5 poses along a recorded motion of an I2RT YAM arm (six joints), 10 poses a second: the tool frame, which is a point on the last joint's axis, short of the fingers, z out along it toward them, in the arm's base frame.
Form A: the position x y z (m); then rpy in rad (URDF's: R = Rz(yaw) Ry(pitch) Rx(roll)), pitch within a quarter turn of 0, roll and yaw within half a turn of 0.
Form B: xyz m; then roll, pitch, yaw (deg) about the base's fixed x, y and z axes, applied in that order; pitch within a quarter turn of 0, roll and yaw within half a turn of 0. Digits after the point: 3 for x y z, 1 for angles.
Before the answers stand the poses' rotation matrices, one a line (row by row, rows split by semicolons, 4 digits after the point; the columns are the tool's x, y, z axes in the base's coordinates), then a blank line. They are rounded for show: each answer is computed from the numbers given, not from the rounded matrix.
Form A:
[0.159, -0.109, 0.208, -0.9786, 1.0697, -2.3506]
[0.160, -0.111, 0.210, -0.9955, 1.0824, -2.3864]
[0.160, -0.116, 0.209, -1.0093, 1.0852, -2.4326]
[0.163, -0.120, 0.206, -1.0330, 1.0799, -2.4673]
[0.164, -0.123, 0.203, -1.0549, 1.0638, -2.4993]
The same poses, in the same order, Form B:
-0.3378 0.9086 0.2457; -0.3416 0.1250 -0.9315; -0.8771 -0.3986 0.2681
-0.3417 0.9124 0.2252; -0.3216 0.1117 -0.9403; -0.8831 -0.3937 0.2553
-0.3543 0.9149 0.1937; -0.3039 0.0833 -0.9491; -0.8844 -0.3951 0.2485
-0.3682 0.9115 0.1833; -0.2943 0.0728 -0.9529; -0.8819 -0.4049 0.2415
-0.3888 0.9044 0.1757; -0.2909 0.0605 -0.9548; -0.8742 -0.4224 0.2395

[0.159, -0.109, 0.208, -56.1, 61.3, -134.7]
[0.160, -0.111, 0.210, -57.0, 62.0, -136.7]
[0.160, -0.116, 0.209, -57.8, 62.2, -139.4]
[0.163, -0.120, 0.206, -59.2, 61.9, -141.4]
[0.164, -0.123, 0.203, -60.4, 61.0, -143.2]

